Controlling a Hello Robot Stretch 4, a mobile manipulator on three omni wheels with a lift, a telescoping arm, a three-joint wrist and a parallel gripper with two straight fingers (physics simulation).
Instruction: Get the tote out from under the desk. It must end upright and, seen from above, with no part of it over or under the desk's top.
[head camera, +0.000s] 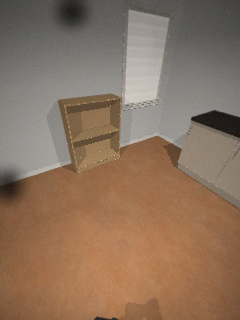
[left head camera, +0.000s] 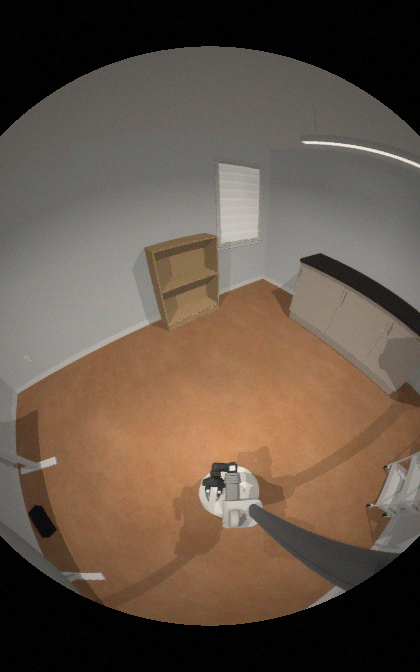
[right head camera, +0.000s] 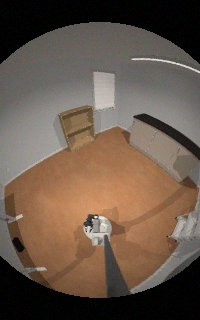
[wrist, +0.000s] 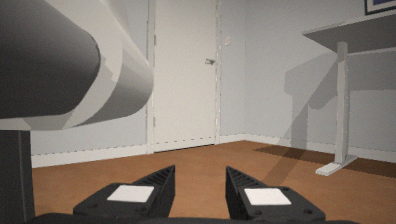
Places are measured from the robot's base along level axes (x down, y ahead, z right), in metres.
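Pixels of known places: gripper, fingertip midpoint: (left head camera: 211, 501) (right head camera: 87, 232) (wrist: 200, 180).
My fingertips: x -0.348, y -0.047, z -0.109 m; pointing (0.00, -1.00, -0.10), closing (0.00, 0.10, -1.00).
Note:
Behind a point stands the place of what it marks.
A small black box-like thing (left head camera: 42, 521) @[x 0.025, y -0.870, z -1.752 m] (right head camera: 18, 244) @[x 0.035, y -0.873, z -1.754 m], which looks like the tote, sits on the floor at the lower left in both side head views. It lies between the two pale foot bars (left head camera: 85, 576) (right head camera: 36, 269) of the desk; whether it is upright is too small to tell. In the wrist view the desk (wrist: 360, 39) @[x -0.897, y -1.189, z -1.341 m] shows at the right, with one leg and a grey top; the tote does not show there. My gripper (wrist: 200, 180) @[x -0.348, y -0.047, z -0.109 m] (left head camera: 213, 495) @[x -0.348, y -0.047, z -0.109 m] (right head camera: 88, 229) @[x -0.348, y -0.047, z -0.109 m] is partly open with nothing between its fingers. It is over my base, well apart from the tote.
A wooden bookshelf (head camera: 96, 132) (left head camera: 190, 285) stands against the far wall. A cabinet with a dark top (head camera: 207, 150) @[x -0.540, y 1.720, z 1.122 m] (left head camera: 320, 295) @[x -0.555, y 1.703, z 1.134 m] (right head camera: 150, 145) @[x -0.368, y 1.484, z 1.296 m] is at the right. A white metal step-stand (left head camera: 400, 492) @[x -0.373, y -0.424, z 1.295 m] is at the lower right. A closed door (wrist: 185, 75) @[x -0.708, y -2.003, z -0.117 m] is ahead in the wrist view.

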